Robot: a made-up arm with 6 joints. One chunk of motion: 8 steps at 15 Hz.
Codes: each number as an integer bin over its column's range. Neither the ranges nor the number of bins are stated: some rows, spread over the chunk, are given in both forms.
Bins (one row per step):
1: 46 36 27 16 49 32
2: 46 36 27 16 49 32
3: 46 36 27 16 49 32
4: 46 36 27 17 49 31
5: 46 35 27 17 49 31
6: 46 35 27 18 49 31
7: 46 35 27 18 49 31
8: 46 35 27 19 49 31
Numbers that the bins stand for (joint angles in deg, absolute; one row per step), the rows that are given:
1: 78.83 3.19 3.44 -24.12 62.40 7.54
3: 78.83 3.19 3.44 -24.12 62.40 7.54
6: 78.83 -1.53 3.44 -21.12 62.40 3.92
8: 78.83 -1.53 3.44 -19.62 62.40 3.92
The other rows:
2: 78.83 3.19 3.44 -24.12 62.40 7.54
4: 78.83 3.19 3.44 -22.62 62.40 3.92
5: 78.83 -1.53 3.44 -22.62 62.40 3.92
7: 78.83 -1.53 3.44 -21.12 62.40 3.92

